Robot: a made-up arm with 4 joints. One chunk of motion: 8 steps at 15 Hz.
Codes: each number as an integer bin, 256 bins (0 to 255) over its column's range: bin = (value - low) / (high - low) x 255, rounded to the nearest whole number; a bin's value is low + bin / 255 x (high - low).
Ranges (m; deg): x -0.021..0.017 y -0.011..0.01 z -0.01..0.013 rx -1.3..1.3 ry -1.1..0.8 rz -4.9..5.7
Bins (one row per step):
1: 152 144 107 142 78 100
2: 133 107 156 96 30 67
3: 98 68 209 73 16 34
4: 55 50 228 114 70 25
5: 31 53 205 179 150 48
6: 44 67 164 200 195 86
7: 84 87 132 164 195 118
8: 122 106 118 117 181 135
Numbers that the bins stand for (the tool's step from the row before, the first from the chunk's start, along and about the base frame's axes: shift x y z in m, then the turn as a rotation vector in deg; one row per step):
1: 0.00165 0.00086 -0.00035 0.148 -0.519 -0.743
2: -0.00118 -0.00219 0.00407 -0.321 -0.876 -2.115
3: -0.00640 -0.00540 0.00885 -0.556 -0.981 -3.487
4: -0.01280 -0.00688 0.01056 -0.138 -0.578 -3.861
5: -0.01638 -0.00664 0.00849 0.525 0.018 -2.905
6: -0.01444 -0.00548 0.00479 0.739 0.353 -1.325
7: -0.00848 -0.00384 0.00191 0.372 0.353 0.005
8: -0.00282 -0.00227 0.00064 -0.107 0.249 0.712

